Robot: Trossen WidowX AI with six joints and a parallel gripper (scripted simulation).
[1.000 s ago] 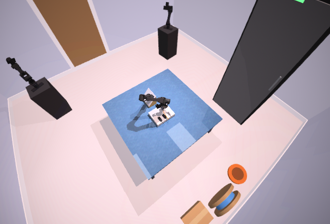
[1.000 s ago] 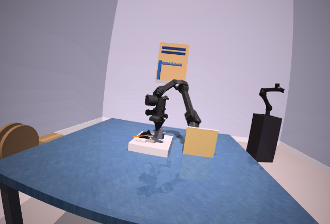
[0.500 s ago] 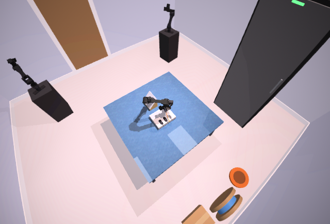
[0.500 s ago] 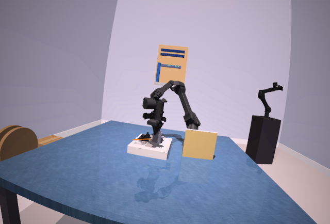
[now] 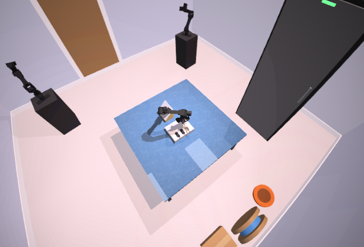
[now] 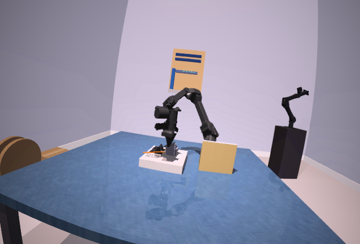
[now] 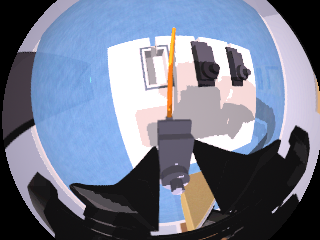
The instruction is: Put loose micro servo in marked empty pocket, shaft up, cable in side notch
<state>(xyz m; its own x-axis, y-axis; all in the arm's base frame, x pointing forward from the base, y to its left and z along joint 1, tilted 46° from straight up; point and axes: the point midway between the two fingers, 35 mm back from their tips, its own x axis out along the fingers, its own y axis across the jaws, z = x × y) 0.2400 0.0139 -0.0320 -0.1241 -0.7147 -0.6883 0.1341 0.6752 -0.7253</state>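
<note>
Right now the white robot deck is 100 mm below my gripper tip, 70 mm to the right of it and 30 mm behind it.
</note>
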